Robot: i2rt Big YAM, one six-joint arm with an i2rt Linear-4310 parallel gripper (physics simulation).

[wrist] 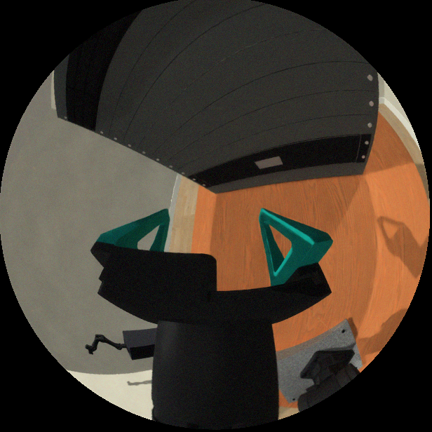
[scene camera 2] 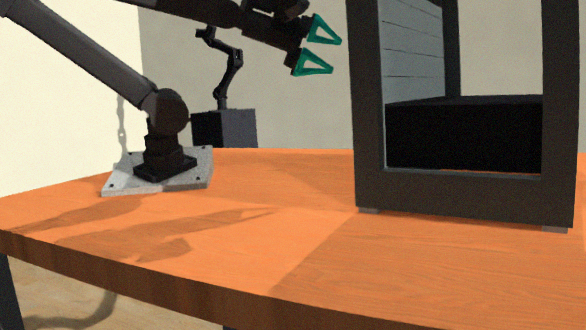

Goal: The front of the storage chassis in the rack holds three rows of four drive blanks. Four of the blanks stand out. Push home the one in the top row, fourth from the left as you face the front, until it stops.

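Pixels of known places: gripper, fingertip midpoint: [scene camera 2: 337,56]; arm's base at its link origin: [scene camera 2: 165,169].
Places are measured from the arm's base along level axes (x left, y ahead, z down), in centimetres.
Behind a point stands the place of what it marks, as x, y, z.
Note:
The dark rack [scene camera 2: 366,125] {0.2, 49.5, -9.5} [wrist: 300,171] stands upright on the table. In the wrist view its front crosses the top, with plain dark panels [wrist: 240,80] and a darker stretch [wrist: 95,65] at the upper left. I cannot pick out the storage chassis or single drive blanks in either view, so the top row's fourth blank cannot be made out. My gripper [scene camera 2: 336,56] {24.7, 29.6, -21.7} [wrist: 214,213] is open and empty, its teal fingers wide apart. In scene camera 2 it hangs in the air left of the rack, apart from it, the fingertips pointing right and slightly down.
A black unit [scene camera 2: 462,137] {4.6, 61.8, -7.6} fills the rack's lower part; a black front with a pale label [wrist: 269,162] shows low on the rack in the wrist view. The arm's base plate [scene camera 2: 195,180] {0.2, 9.8, 1.6} [wrist: 295,370] is bolted to the wooden table [scene camera 2: 240,240] {-17.5, 40.7, 3.3} [wrist: 320,225]. A small arm on a dark box [scene camera 2: 240,127] [wrist: 140,342] stands behind.

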